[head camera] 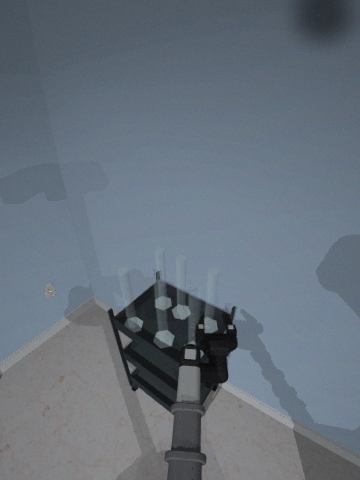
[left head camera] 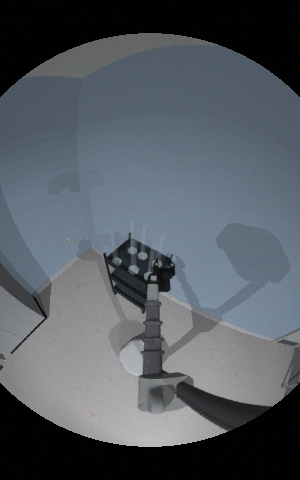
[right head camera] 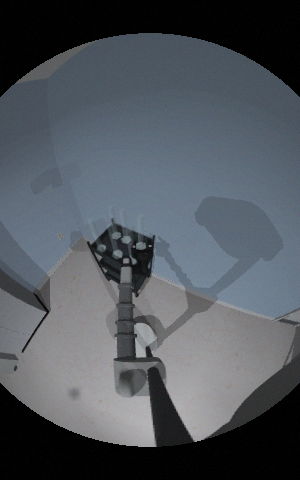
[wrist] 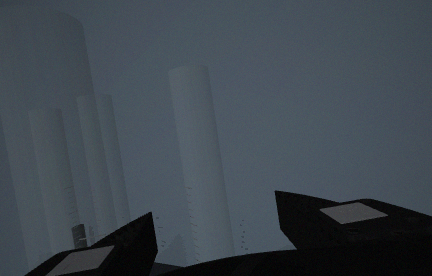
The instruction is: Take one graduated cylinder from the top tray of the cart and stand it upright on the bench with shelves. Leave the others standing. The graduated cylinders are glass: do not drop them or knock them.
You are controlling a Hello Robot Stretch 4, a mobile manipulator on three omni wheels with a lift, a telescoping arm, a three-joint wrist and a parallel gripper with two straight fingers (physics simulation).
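Frame: origin at the robot's base, x left, y ahead, z down, level; centimetres.
Where they show: gripper, fingertip midpoint: [head camera: 214,315] [left head camera: 162,257] [right head camera: 141,239] [wrist: 216,220]; robot's base, link origin: [left head camera: 140,356] [right head camera: 137,339].
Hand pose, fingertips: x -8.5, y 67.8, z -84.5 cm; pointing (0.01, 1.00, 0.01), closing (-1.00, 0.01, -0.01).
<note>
Things, the pixels of their centre, and the offset from my fingertips. "pt": a spot on its surface instead.
- dark cart, surface spot: [head camera: 120,346] pt dx +44.5, dy +7.0, dz +36.7 cm
- right-hand cylinder, body centre: [wrist: 210,223] [head camera: 210,301] [right head camera: 140,232] [left head camera: 159,250] dx +0.7, dy +11.3, dz +4.3 cm
- nearer cylinder, surface spot: [wrist: 47,65] pt dx +6.6, dy -4.2, dz -9.8 cm
- pale box-like unit, surface spot: [left head camera: 17,320] pt dx +135.4, dy -68.8, dz +46.4 cm
The dark cart [head camera: 120,346] [left head camera: 109,274] [right head camera: 98,261] stands in the corner with several clear graduated cylinders upright on its top tray. My gripper [head camera: 216,327] [left head camera: 164,262] [right head camera: 142,246] [wrist: 216,220] is open and empty over the tray's right part. The right-hand cylinder [head camera: 213,290] [wrist: 200,145] stands upright ahead of the fingers; in the wrist view it shows through the gap, left of centre. A nearer cylinder [wrist: 47,65] looms large at the left of the wrist view, outside the left finger; the arm partly hides its base in the head view. The bench with shelves cannot be made out.
Other cylinders [head camera: 181,285] [wrist: 50,165] stand left of the gripper. Blue walls rise close behind the cart. The extended arm [head camera: 186,427] [left head camera: 153,327] [right head camera: 126,315] reaches over the cart's front. A pale box-like unit [left head camera: 17,320] [right head camera: 20,320] stands at the far left.
</note>
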